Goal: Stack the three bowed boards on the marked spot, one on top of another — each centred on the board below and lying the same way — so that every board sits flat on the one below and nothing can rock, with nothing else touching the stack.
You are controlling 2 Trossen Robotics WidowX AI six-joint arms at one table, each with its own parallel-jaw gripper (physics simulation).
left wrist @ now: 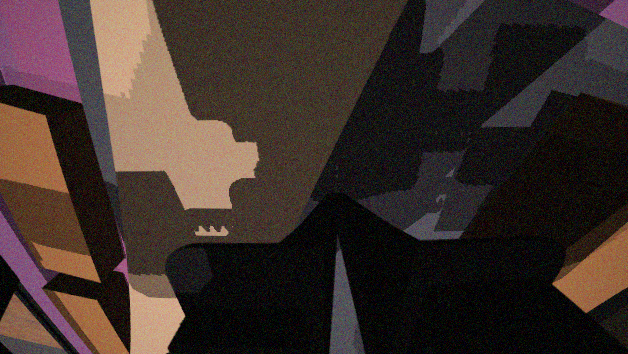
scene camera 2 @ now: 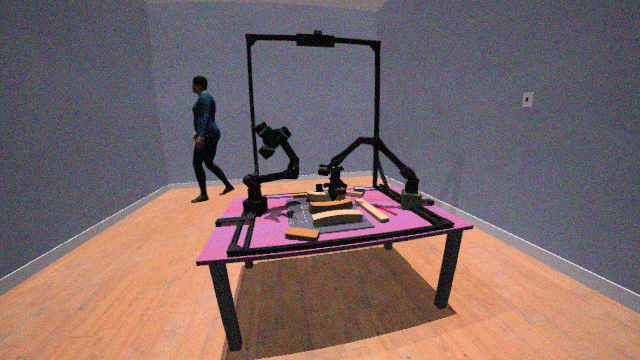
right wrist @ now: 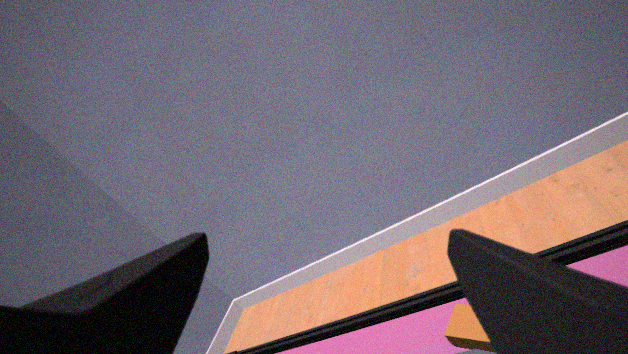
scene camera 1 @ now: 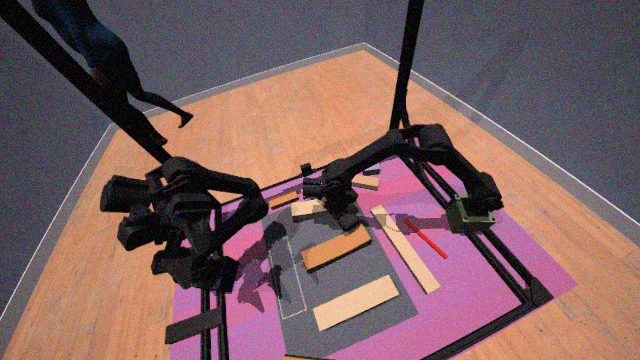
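Three bowed boards lie on the grey mat: a pale one nearest, a brown one in the middle, and a pale one at the back. The marked spot is a white outline on the mat's left side, with nothing on it. My left gripper is shut and empty. It sits low between the back pale board and the far end of the brown board. My right gripper is open and empty, raised high and facing the wall.
A long flat pale board and a red stick lie right of the mat. Small brown blocks and a grey block sit at the back. Another brown block lies at the front. A person walks behind the table.
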